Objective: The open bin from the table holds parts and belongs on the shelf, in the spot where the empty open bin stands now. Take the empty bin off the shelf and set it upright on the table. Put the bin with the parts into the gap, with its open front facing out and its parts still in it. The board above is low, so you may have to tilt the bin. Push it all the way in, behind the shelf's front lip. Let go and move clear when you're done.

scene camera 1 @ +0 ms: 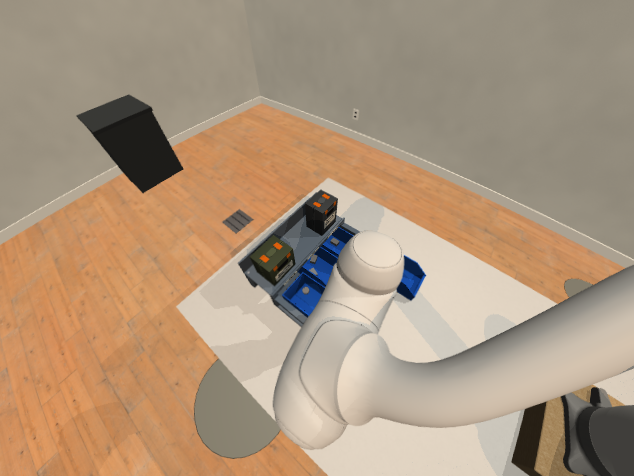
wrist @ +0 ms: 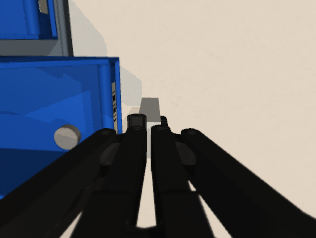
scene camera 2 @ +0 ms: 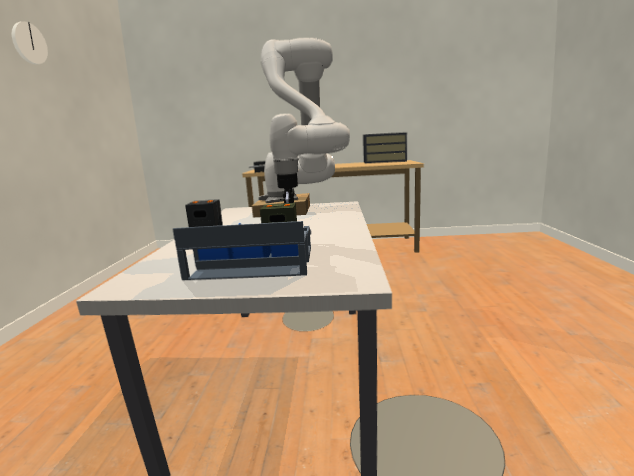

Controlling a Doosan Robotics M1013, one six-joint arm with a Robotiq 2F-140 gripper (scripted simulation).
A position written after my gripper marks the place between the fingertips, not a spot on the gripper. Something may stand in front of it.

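My gripper point(wrist: 150, 111) is visible to me. There is a black case point(scene camera 1: 321, 209), which I can also find as the case point(scene camera 2: 199, 214), though in the wrist view it is out of frame. I see a bin point(scene camera 1: 307, 302) as well, and a bin point(scene camera 1: 410, 284), along with a bin point(scene camera 1: 325, 261).
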